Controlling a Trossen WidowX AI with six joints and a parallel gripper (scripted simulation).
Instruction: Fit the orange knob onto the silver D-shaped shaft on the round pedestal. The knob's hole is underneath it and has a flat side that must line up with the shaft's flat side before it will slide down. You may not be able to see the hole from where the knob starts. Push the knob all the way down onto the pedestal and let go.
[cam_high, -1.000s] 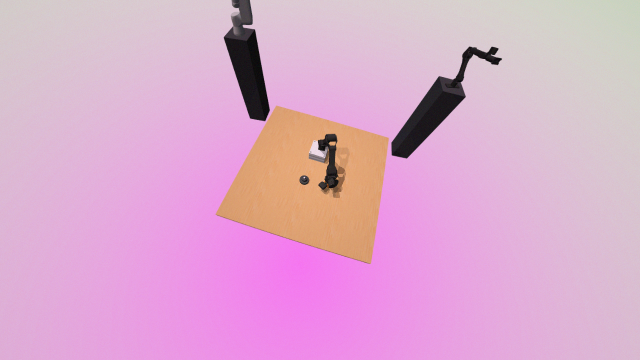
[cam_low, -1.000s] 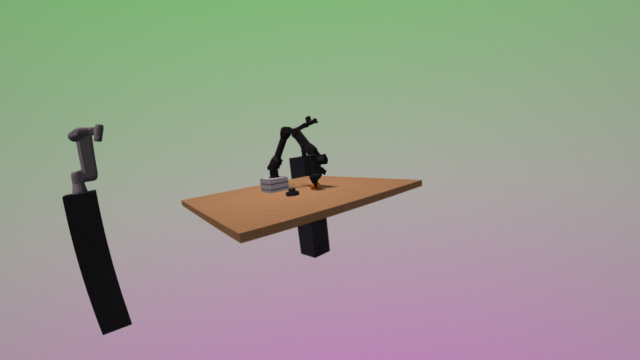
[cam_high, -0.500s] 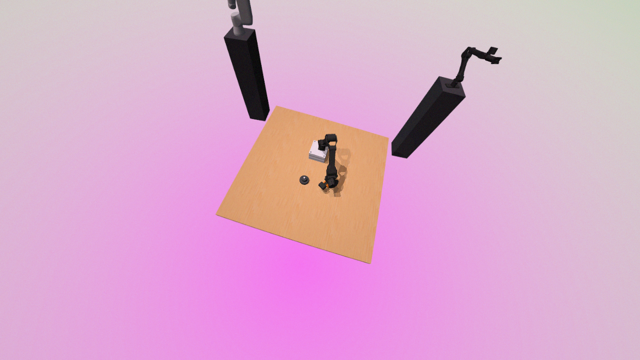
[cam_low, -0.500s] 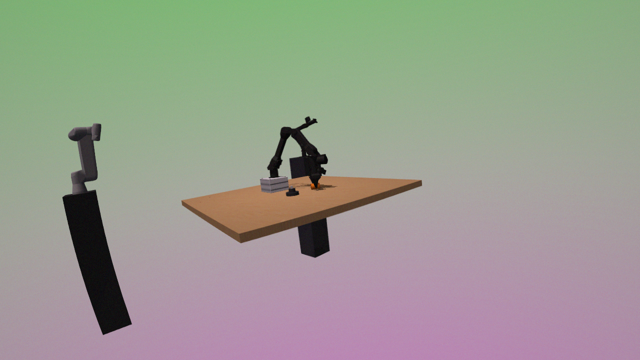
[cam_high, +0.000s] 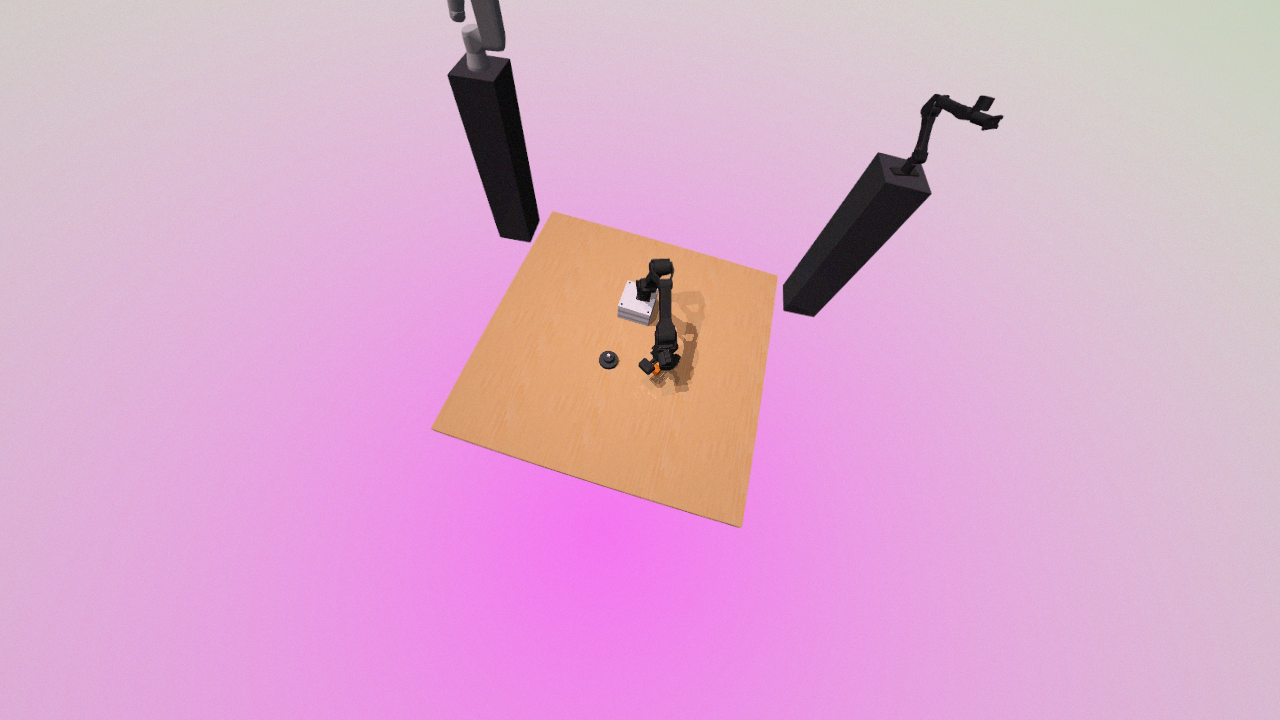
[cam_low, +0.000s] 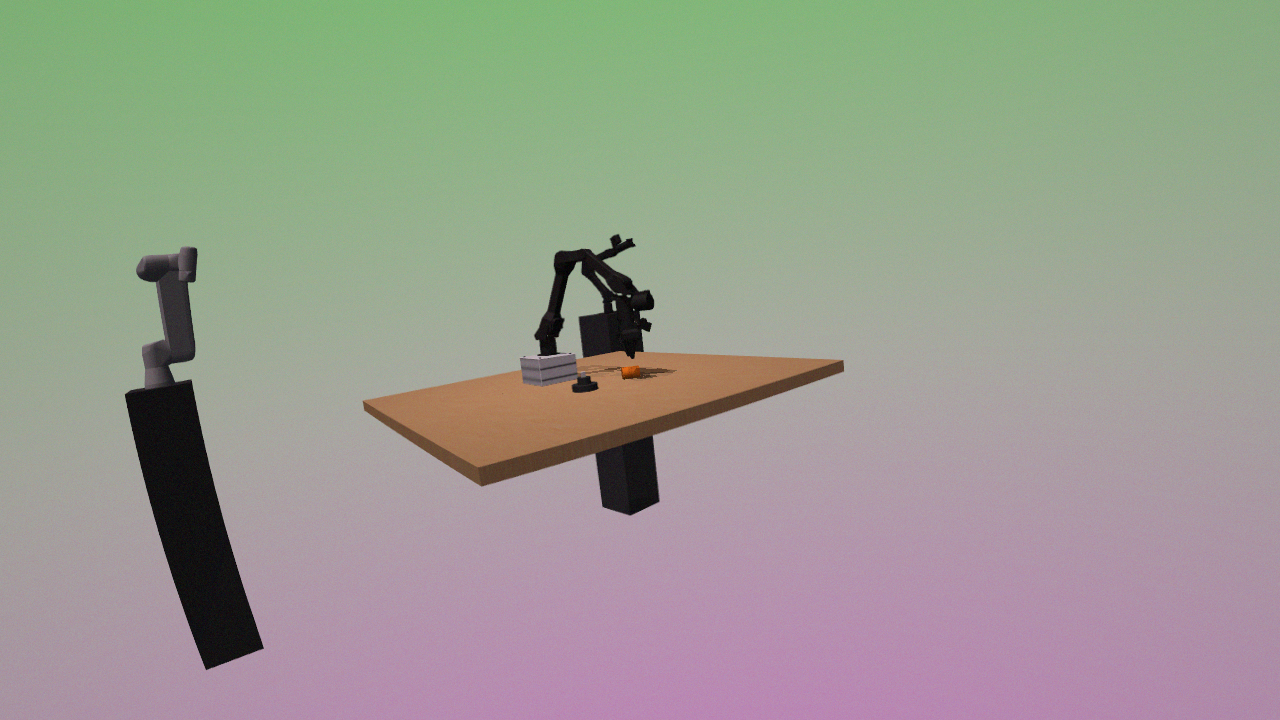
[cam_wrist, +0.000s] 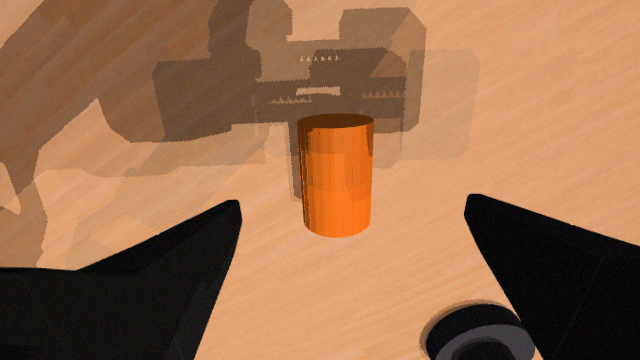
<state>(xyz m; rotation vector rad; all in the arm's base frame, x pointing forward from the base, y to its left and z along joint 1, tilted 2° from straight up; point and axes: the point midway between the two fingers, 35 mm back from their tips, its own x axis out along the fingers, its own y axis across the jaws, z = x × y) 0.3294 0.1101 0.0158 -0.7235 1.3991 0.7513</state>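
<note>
Right now the orange knob is 10 mm to the left of my gripper tip and 50 mm below it. From my gripper tip the other things lie so: pedestal 10 mm behind, 210 mm to the right, 40 mm below.
</note>
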